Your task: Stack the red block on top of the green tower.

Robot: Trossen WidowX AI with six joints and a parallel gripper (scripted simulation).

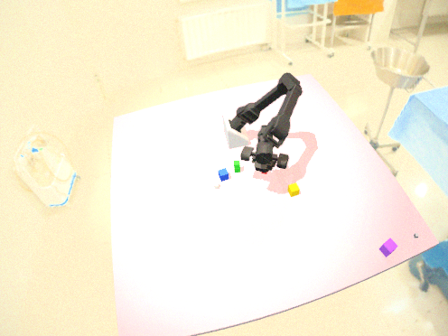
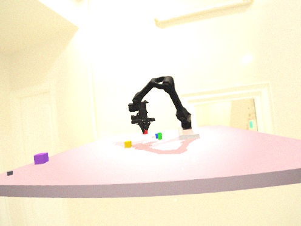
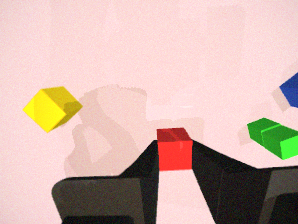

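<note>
Now: gripper tip 170 mm to the left of the blue block, 60 mm past it and 50 mm above it. Round my gripper tip: small white cube 210 mm to the right, 60 mm below, 20 mm behind; then yellow block 100 mm to the left, 100 mm ahead, 50 mm below; then red block 10 mm above.
</note>
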